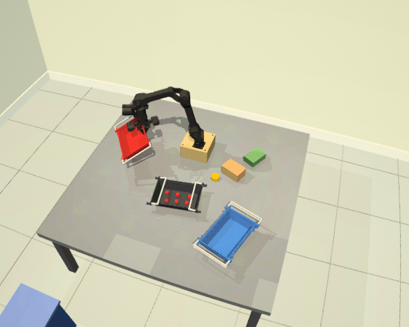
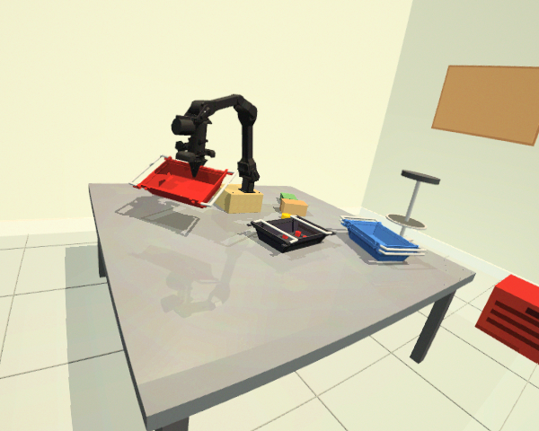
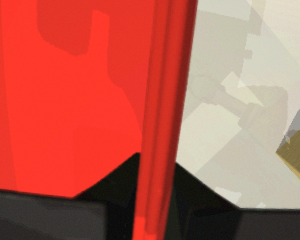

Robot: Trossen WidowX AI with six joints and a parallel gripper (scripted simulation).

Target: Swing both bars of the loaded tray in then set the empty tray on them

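My gripper tip is 60 mm to the left of the red tray, 50 mm short of it and 10 mm above it. Round my gripper tip: orange block (550 mm to the left, 150 mm below, 40 mm behind); green block (640 mm to the left, 200 mm behind, 160 mm below); yellow disc (460 mm to the left, 170 mm below, 30 mm ahead).
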